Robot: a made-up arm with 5 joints.
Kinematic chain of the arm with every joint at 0, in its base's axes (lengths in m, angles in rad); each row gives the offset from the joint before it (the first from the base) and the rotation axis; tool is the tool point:
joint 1: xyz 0 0 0.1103 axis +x
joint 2: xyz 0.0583 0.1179 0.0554 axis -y
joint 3: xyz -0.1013 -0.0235 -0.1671 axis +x
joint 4: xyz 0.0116 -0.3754 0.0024 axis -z
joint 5: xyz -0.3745 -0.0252 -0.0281 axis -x
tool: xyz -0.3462 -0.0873 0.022
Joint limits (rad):
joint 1: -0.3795..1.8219
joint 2: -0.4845..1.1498
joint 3: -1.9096..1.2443
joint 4: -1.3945..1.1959
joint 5: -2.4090..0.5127
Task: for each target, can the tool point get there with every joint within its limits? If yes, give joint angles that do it. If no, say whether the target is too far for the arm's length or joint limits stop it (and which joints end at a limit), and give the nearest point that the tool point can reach.
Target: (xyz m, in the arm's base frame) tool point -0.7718 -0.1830 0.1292
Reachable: yes | joints 0.1752 0.2031 -1.1065 0.0580 -1.1236
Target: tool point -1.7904 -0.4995 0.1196
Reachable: no: too far | nearest point -0.9545 -0.3485 -0.0319 | short by 0.863 m
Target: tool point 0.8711 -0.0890 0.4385
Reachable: no: joint limits stop it (at a limit: joint 1, joint 2, joint 4, joint 5) | nearest point 0.3463 0.3680 0.4283 | short by 0.696 m
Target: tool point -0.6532 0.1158 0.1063
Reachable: yes | joints 0.2937 -0.0834 0.7460 0.7289 0.0537
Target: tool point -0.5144 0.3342 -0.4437
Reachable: yes | joints 0.9500 0.4878 0.0797 0.0113 -2.1799
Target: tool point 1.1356 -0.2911 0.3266
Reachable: no: joint limits stop it (at a limit: joint 1, joint 2, joint 4) | nearest point 1.0508 -0.5968 -0.1916 | short by 0.608 m
